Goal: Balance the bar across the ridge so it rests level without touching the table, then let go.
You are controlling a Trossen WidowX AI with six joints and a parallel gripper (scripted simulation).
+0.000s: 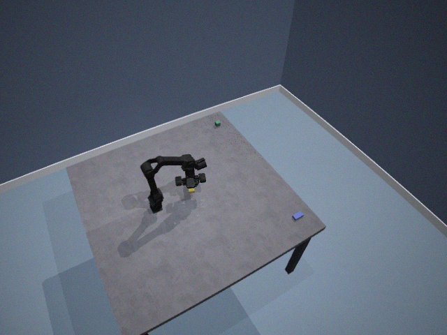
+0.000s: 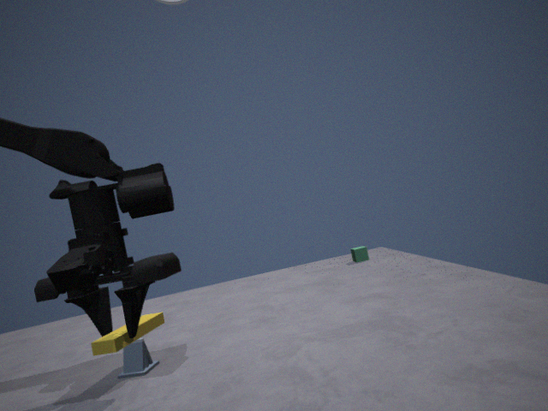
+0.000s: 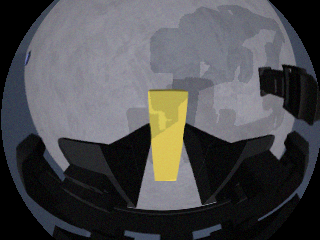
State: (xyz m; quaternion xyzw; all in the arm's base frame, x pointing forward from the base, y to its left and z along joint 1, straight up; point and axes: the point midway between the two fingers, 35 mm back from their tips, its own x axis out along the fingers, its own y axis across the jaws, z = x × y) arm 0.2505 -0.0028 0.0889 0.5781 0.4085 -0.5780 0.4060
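The bar lies 1 cm ahead of my gripper tip and 3 cm to the left of it. Round my gripper tip: green cube 49 cm ahead, 50 cm to the left, 4 cm below; then flat blue block 49 cm ahead, 50 cm to the right, 5 cm below.
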